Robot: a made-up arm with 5 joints.
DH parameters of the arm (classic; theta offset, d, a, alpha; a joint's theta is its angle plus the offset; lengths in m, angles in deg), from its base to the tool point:
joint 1: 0 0.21 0.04 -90
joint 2: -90 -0.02 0.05 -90
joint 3: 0 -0.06 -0.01 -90
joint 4: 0 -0.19 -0.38 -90
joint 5: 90 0 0.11 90
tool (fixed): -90 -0.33 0 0
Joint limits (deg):
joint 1: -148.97..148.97
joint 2: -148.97..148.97
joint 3: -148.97..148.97
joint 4: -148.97..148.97
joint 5: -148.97..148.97
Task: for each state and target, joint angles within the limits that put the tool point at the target. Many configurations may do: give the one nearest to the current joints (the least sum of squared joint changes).
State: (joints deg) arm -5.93 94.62 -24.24 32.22 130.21
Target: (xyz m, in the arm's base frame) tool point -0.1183 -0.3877 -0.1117
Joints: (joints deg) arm -2.05 82.65 -42.75 41.03 79.31
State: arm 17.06 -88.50 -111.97 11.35 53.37
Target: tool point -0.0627 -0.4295 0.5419
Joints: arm 21.45 -77.46 -111.50 37.94 82.09
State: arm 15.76 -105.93 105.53 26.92 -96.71
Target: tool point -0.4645 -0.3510 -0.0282
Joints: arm 31.20 -116.05 123.38 21.92 -82.19
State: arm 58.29 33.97 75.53 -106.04 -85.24
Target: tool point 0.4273 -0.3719 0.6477
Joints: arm 66.29 19.23 124.49 -134.10 -69.66
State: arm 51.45 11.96 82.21 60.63 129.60
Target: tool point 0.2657 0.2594 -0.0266
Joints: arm 37.34 17.96 74.11 77.33 95.71
